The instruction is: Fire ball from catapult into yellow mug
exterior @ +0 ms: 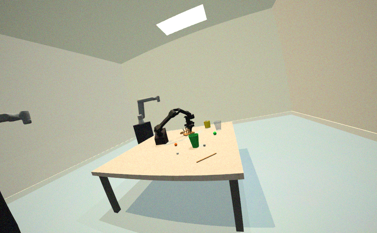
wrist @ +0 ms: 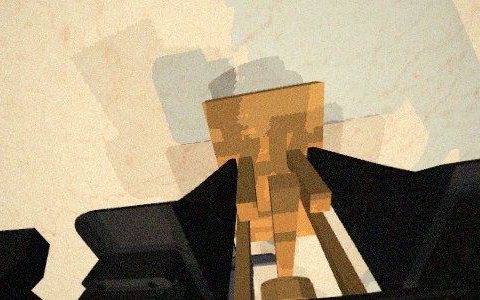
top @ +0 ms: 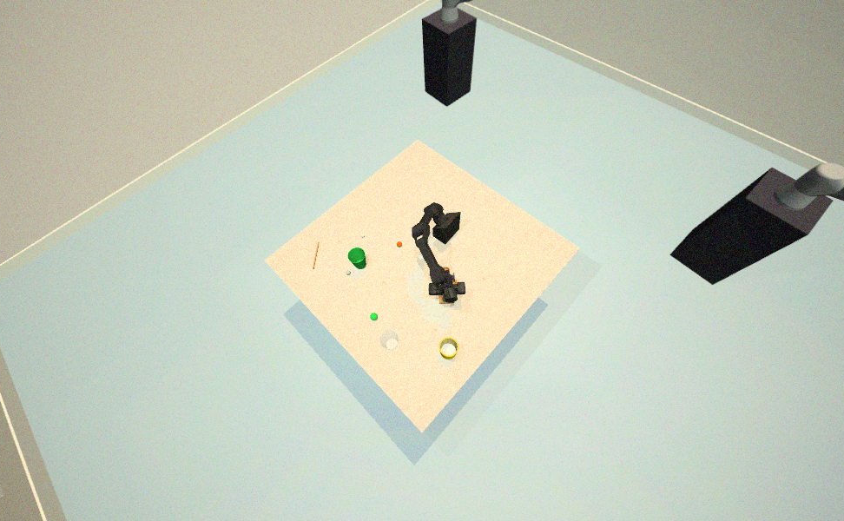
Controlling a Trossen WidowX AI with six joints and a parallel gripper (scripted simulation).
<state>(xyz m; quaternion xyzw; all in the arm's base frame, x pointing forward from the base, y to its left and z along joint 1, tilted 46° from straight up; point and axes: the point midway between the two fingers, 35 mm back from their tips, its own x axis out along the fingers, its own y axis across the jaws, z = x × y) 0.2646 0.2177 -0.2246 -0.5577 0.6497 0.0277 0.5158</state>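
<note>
My gripper tip is now 1 cm past the orange ball, 42 cm to the left of it and 2 cm above it. The rest, counted from my gripper tip: wooden catapult (6 cm behind, 5 cm to the right, 2 cm above); then yellow mug (19 cm ahead, 22 cm to the left); then clear cup (38 cm ahead).
</note>
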